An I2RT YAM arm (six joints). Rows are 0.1 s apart.
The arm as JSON. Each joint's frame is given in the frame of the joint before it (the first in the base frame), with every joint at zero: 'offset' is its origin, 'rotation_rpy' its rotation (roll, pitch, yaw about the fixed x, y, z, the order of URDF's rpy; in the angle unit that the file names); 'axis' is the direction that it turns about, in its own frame. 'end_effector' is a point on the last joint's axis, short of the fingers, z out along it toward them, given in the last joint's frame.
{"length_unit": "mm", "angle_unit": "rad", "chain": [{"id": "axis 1", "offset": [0.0, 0.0, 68.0], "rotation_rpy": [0.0, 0.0, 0.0], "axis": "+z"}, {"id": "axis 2", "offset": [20.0, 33.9, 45.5], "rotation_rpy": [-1.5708, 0.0, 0.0], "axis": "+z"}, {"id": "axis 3", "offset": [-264.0, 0.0, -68.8], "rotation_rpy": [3.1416, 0.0, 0.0], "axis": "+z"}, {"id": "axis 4", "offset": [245.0, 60.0, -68.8], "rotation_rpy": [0.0, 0.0, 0.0], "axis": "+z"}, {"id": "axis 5", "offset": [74.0, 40.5, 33.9], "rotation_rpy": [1.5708, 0.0, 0.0], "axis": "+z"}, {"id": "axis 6", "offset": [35.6, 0.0, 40.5], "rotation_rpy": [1.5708, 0.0, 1.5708], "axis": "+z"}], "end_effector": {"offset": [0.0, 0.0, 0.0], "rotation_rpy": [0.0, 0.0, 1.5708]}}
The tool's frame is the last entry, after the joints.
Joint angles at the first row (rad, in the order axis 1, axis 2, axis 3, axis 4, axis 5, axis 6):
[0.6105, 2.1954, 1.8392, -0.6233, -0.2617, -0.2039]
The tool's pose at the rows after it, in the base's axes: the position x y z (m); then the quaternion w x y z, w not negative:
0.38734, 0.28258, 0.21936, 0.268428, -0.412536, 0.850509, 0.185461
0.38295, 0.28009, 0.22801, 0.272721, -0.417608, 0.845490, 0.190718
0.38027, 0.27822, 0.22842, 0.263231, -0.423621, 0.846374, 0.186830
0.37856, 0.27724, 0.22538, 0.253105, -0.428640, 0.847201, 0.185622
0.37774, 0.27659, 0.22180, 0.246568, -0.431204, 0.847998, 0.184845
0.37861, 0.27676, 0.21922, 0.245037, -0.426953, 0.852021, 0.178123
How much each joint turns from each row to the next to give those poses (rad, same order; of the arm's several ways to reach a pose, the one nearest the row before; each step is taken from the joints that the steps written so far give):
[0.0000, -0.0390, -0.0251, 0.0103, -0.0074, -0.0028]
[0.0002, -0.0282, -0.0127, -0.0049, -0.0123, -0.0086]
[0.0000, -0.0057, -0.0015, -0.0277, 0.0007, -0.0144]
[0.0001, 0.0010, -0.0051, -0.0167, -0.0038, -0.0109]
[-0.0003, 0.0024, -0.0073, -0.0050, -0.0022, -0.0060]
[0.0004, 0.0060, 0.0009, -0.0003, 0.0156, 0.0068]

